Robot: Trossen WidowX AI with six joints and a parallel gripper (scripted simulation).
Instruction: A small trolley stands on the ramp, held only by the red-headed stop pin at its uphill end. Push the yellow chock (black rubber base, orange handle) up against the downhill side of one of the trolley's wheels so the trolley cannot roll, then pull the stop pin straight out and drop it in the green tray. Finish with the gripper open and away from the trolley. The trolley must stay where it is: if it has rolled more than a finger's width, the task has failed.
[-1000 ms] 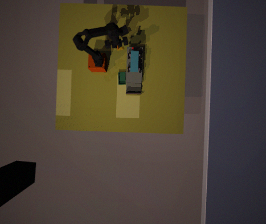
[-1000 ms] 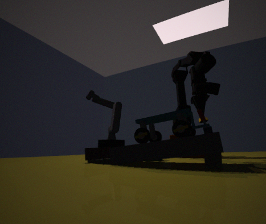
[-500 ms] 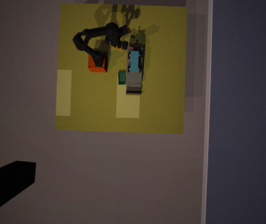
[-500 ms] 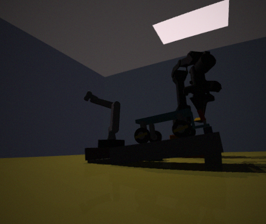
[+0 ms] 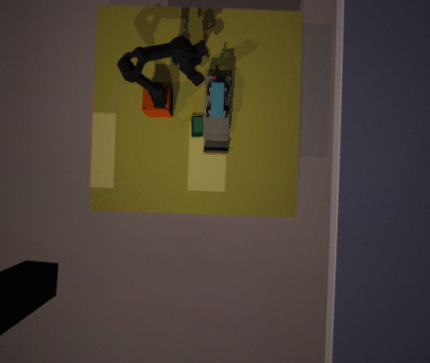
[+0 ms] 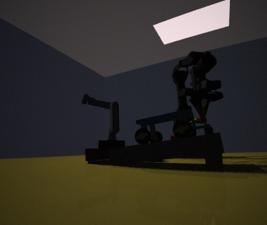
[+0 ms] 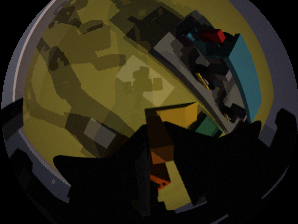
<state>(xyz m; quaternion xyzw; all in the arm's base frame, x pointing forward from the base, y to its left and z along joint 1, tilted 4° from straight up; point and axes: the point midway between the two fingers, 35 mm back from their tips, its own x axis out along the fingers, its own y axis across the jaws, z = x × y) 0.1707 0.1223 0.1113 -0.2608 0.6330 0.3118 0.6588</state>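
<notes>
Right now my gripper tip is 10 mm short of the yellow chock, 20 mm to the left of it and 10 mm above it. The rest, counted from my gripper tip: red-headed stop pin: 130 mm ahead, 20 mm to the left, 40 mm below; then trolley: 160 mm ahead, 100 mm to the right, 60 mm below.
</notes>
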